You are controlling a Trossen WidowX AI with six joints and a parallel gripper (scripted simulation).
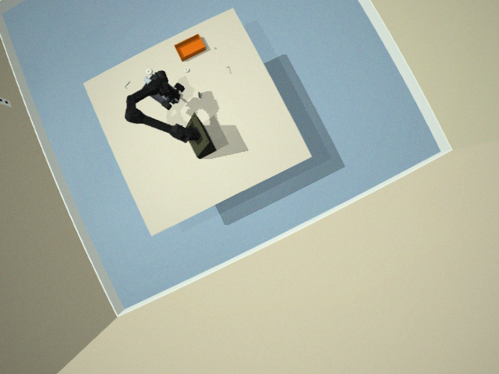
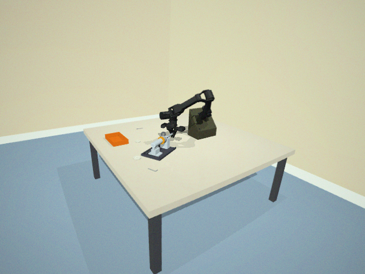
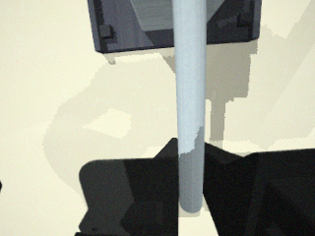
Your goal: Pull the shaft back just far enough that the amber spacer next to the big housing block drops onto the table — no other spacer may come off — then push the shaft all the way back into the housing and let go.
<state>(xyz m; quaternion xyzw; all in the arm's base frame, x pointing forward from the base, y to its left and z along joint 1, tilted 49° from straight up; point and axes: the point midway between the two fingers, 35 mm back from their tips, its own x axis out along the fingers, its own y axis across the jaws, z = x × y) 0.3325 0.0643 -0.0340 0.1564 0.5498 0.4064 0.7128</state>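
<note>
The pale grey shaft lies 70 mm ahead of my gripper tip, 40 mm above it and 30 mm to the left of it. The rest, counted from my gripper tip: amber spacer: 160 mm ahead, 70 mm to the left, 30 mm above; then orange tray: 340 mm ahead, 280 mm to the right, 40 mm below.
</note>
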